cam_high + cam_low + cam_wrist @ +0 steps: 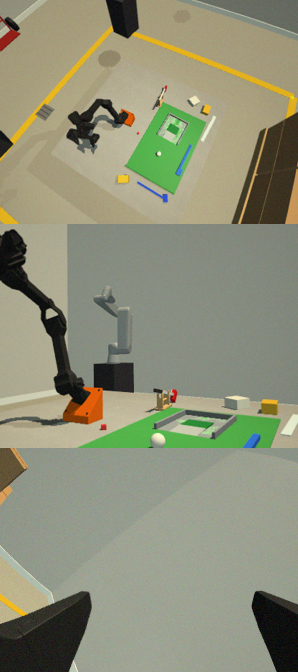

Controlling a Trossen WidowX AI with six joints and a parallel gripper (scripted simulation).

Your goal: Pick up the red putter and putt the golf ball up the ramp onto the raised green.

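Now: gripper tip 76 cm to the right of the small wooden stool, 60 cm above it and 2 cm short of it. Round my gripper tip: white golf ball (61 cm below, 30 cm to the left, 30 cm ahead); then small red cube (63 cm below, 36 cm to the left, 3 cm ahead); then blue putter (62 cm below, 44 cm ahead, 2 cm to the left).
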